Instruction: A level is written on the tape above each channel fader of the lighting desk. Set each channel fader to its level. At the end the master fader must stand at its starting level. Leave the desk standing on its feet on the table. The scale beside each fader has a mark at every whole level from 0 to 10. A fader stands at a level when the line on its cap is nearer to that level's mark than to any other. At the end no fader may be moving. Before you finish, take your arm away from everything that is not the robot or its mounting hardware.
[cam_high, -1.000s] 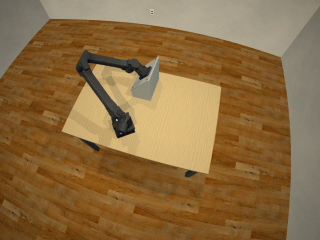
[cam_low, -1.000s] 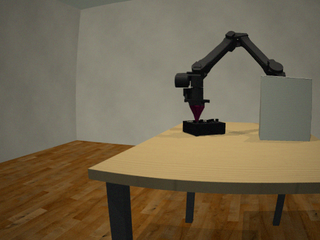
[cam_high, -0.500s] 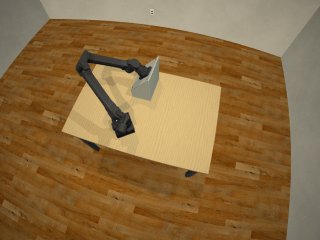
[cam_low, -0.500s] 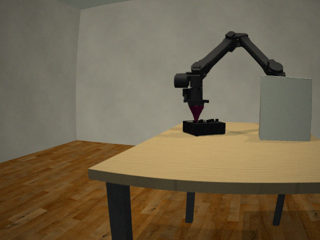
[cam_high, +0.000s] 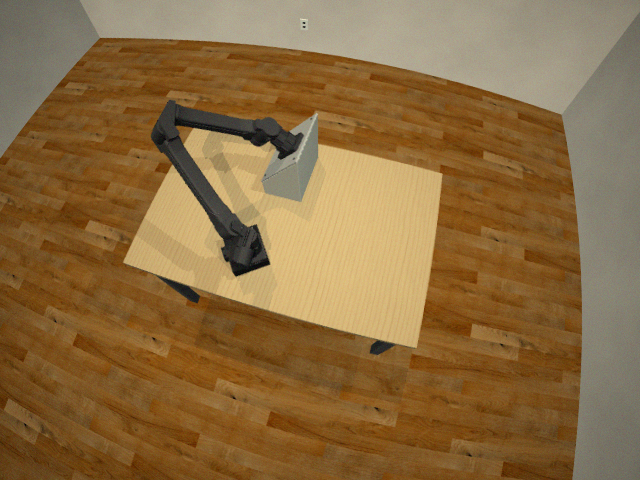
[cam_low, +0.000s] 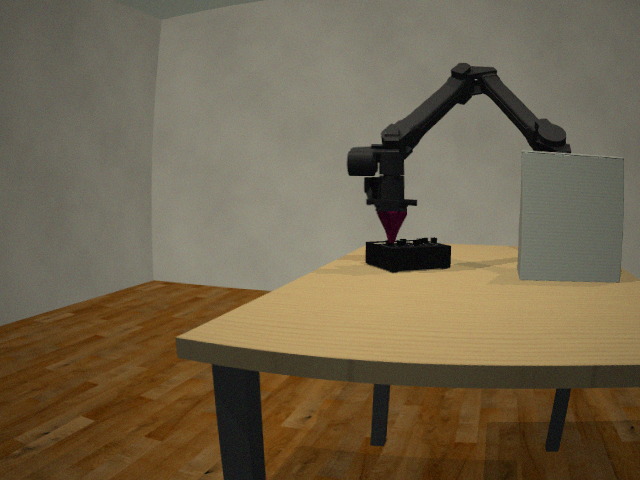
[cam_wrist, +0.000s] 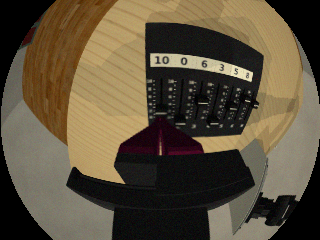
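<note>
The master cap lies 110 mm to the right of my hand, 80 mm behind it and 10 mm below it. The rest, counted from my hand: fader cap: 10 mm to the right, 10 mm below, 10 mm ahead.
</note>
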